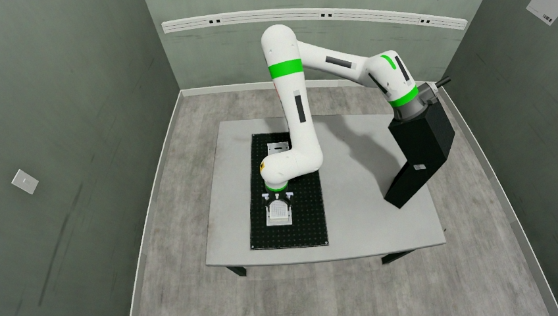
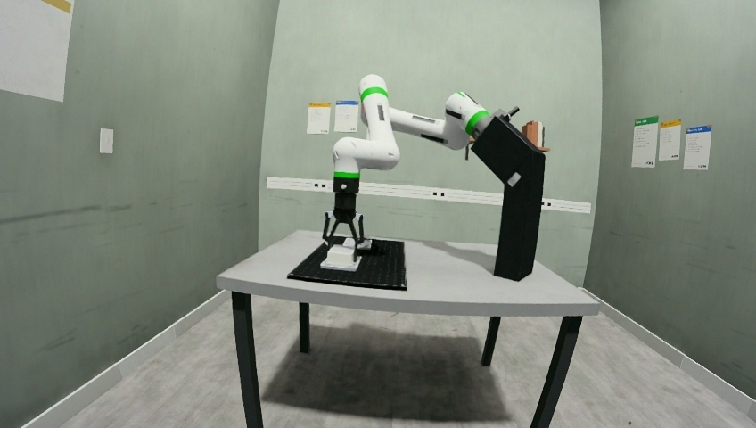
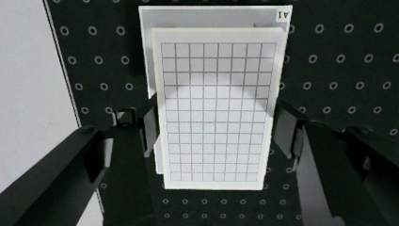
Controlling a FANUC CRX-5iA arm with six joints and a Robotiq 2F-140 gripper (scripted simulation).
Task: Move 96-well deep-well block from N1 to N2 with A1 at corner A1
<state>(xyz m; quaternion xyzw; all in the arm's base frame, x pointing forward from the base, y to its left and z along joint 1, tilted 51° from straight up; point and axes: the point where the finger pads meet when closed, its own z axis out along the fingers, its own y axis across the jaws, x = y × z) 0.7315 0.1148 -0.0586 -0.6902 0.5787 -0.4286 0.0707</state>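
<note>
My gripper is now 10 mm above the white 96-well deep-well block. The rest, counted from my hand: plate nest N2: 30 mm behind, 330 mm to the right, 30 mm below; plate nest N1: 30 mm below.
</note>
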